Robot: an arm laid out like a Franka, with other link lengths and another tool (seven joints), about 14 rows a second.
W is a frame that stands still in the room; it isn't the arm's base.
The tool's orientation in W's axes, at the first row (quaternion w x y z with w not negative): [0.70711 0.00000 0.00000 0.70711]
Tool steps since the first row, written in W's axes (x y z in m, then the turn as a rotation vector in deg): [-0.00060 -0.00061 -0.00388 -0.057 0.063 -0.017]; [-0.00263 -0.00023 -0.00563 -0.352 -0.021 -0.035]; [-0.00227 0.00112 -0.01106 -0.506 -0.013 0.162]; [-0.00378 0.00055 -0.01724 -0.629 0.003 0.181]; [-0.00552 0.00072 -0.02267 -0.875 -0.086 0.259]
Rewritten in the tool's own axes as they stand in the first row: [-0.00061 0.00060 -0.00388 0.063 0.057 -0.017]; [-0.00023 0.00263 -0.00563 -0.021 0.352 -0.035]; [0.00112 0.00227 -0.01106 -0.013 0.506 0.162]; [0.00055 0.00378 -0.01724 0.003 0.629 0.181]; [0.00072 0.00552 -0.02267 -0.086 0.875 0.259]
